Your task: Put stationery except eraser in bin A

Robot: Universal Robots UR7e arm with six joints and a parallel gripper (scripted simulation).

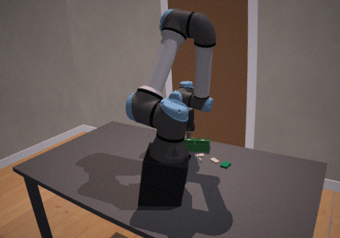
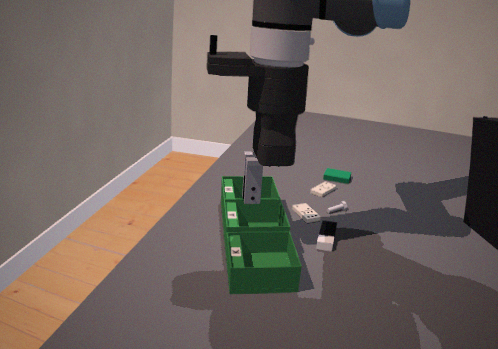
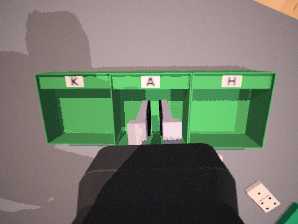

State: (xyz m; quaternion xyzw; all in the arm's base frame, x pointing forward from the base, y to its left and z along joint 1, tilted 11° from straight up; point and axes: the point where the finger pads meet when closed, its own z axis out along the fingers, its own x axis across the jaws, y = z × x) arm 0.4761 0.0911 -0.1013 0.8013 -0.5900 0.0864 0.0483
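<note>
My gripper is now 6 cm above the joined green bins and 1 cm past it. Round my hand: bolt 13 cm behind, 12 cm to the right, 7 cm below; then black-and-white block 11 cm behind, 7 cm below, 2 cm to the right; then domino 20 cm to the right, 11 cm behind, 8 cm below.
</note>
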